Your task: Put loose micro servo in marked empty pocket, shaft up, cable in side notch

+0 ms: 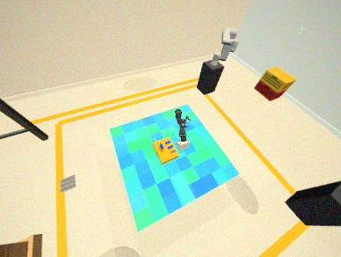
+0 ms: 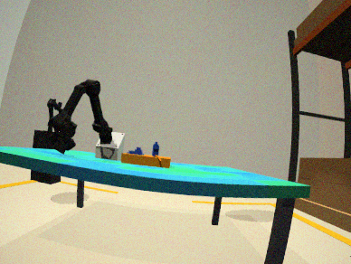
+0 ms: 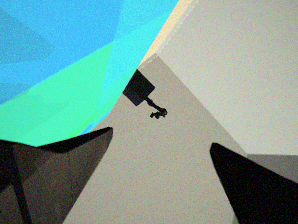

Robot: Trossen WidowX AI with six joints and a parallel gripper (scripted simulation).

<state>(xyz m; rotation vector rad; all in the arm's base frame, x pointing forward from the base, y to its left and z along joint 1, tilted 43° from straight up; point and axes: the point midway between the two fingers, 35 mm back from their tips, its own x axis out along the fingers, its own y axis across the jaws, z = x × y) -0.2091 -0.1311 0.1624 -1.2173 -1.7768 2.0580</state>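
Right now my gripper tip is 530 mm short of the orange robot deck, 150 mm to the right of it and 90 mm above it.
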